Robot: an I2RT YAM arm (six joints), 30 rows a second.
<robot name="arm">
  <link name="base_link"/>
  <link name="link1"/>
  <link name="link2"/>
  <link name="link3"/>
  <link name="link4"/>
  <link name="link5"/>
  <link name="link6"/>
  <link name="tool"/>
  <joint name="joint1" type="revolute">
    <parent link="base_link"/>
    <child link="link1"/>
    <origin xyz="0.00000 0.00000 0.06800" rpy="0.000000 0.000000 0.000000"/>
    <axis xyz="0 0 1"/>
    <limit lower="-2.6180" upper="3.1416"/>
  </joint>
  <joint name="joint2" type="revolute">
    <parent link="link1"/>
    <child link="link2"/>
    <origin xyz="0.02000 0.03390 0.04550" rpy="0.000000 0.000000 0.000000"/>
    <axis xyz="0 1 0"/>
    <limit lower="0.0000" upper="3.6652"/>
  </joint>
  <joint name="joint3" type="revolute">
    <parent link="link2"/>
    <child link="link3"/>
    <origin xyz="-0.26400 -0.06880 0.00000" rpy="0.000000 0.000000 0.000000"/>
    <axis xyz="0 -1 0"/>
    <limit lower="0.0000" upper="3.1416"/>
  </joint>
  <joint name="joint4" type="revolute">
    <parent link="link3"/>
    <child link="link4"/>
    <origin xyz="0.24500 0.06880 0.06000" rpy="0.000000 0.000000 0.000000"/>
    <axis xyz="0 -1 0"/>
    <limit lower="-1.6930" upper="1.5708"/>
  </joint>
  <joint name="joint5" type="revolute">
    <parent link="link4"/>
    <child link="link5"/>
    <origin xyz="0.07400 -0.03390 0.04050" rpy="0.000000 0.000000 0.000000"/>
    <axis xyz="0 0 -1"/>
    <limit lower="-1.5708" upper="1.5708"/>
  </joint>
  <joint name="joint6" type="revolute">
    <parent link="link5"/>
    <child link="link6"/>
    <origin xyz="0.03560 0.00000 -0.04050" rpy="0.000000 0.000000 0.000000"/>
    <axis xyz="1 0 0"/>
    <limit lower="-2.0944" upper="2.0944"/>
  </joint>
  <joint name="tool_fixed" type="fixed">
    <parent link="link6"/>
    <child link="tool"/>
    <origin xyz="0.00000 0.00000 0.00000" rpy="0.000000 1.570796 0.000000"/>
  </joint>
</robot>
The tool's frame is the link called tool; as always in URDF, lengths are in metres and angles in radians.
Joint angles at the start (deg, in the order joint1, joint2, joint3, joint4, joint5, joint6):
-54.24 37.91 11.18 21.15 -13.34 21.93
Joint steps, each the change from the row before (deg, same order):
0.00 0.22 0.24 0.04 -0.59 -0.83
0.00 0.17 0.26 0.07 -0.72 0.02
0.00 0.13 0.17 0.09 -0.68 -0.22
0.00 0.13 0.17 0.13 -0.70 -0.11
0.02 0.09 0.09 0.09 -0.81 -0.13
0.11 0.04 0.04 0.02 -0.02 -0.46
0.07 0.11 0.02 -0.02 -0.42 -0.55
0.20 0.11 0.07 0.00 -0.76 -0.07
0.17 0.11 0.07 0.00 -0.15 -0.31
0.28 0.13 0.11 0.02 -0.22 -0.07
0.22 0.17 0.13 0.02 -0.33 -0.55
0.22 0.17 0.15 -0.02 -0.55 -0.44
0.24 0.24 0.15 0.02 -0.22 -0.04
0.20 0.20 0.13 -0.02 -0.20 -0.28
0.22 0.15 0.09 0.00 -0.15 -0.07
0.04 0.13 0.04 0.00 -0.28 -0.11
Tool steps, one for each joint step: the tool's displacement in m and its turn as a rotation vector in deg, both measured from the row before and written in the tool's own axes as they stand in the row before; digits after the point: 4 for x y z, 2 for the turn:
-0.0009 0.0006 0.0005 -0.57 0.16 -0.84
-0.0011 0.0008 0.0005 -0.73 0.11 -0.02
-0.0007 0.0006 0.0003 -0.68 0.13 -0.25
-0.0008 0.0007 0.0003 -0.71 0.10 -0.16
-0.0003 0.0006 0.0002 -0.81 0.21 -0.16
-0.0001 0.0003 0.0002 -0.13 0.03 -0.47
0.0003 0.0003 0.0003 -0.42 0.27 -0.52
0.0002 0.0010 0.0004 -0.89 0.36 -0.07
0.0000 0.0005 0.0004 -0.29 0.15 -0.31
-0.0001 0.0009 0.0005 -0.47 0.17 -0.09
-0.0002 0.0008 0.0006 -0.51 0.20 -0.56
-0.0002 0.0009 0.0006 -0.72 0.29 -0.45
-0.0002 0.0007 0.0007 -0.41 0.21 -0.04
-0.0001 0.0006 0.0006 -0.35 0.21 -0.27
0.0000 0.0006 0.0005 -0.33 0.17 -0.07
0.0001 0.0002 0.0003 -0.28 0.18 -0.08

